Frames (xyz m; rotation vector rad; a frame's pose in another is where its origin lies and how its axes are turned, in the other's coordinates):
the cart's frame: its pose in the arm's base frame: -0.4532 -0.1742 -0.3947 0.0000 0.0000 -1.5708
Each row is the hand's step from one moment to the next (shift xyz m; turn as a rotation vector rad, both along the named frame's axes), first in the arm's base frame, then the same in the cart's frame.
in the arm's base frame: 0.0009 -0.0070 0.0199 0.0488 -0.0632 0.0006
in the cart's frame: 0.0070 0.0009 0.0199 0.0632 0.0488 0.0006
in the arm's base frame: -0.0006 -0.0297 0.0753 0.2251 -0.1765 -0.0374
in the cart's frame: 0.0297 -0.0006 0.0753 0.1765 0.2251 -0.0374
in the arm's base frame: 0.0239 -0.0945 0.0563 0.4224 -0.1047 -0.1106
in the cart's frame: 0.0945 0.0239 0.0563 0.1047 0.4224 -0.1106
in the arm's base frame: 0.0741 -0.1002 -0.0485 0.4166 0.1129 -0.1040
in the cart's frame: 0.1002 0.0741 -0.0485 -0.1129 0.4166 -0.1040
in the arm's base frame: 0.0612 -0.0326 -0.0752 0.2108 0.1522 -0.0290
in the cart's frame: 0.0326 0.0612 -0.0752 -0.1522 0.2108 -0.0290
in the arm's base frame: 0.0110 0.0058 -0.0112 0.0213 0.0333 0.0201
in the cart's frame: -0.0058 0.0110 -0.0112 -0.0333 0.0213 0.0201
